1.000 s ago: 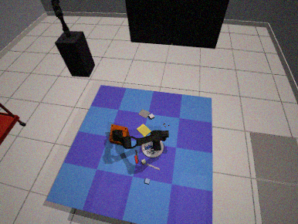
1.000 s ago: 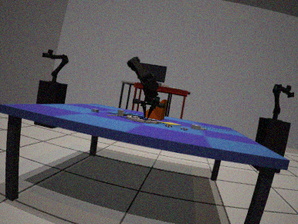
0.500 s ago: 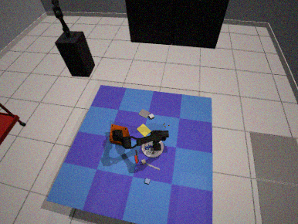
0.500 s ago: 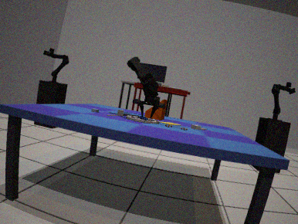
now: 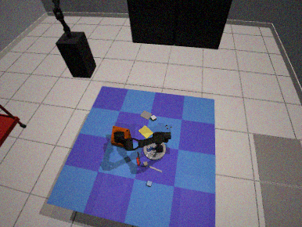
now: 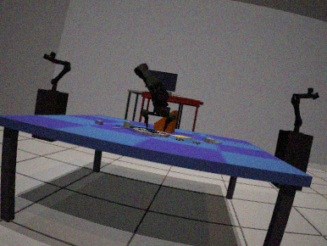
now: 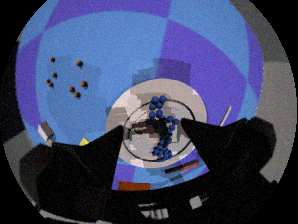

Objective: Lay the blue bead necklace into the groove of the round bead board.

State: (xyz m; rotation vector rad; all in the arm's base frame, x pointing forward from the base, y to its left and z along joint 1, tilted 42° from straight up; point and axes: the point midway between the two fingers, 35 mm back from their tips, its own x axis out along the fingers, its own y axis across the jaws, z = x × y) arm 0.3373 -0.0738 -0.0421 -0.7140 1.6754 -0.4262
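Now: the round white bead board 3 cm behind my gripper tip, 2 cm to the right of it and 1 cm below it. The rest, counted from my gripper tip: red-handled tool: 16 cm behind, 14 cm to the right, 2 cm below; yellow card: 14 cm to the left, 14 cm behind, 2 cm below; thin pale stick: 20 cm to the right, 2 cm below.
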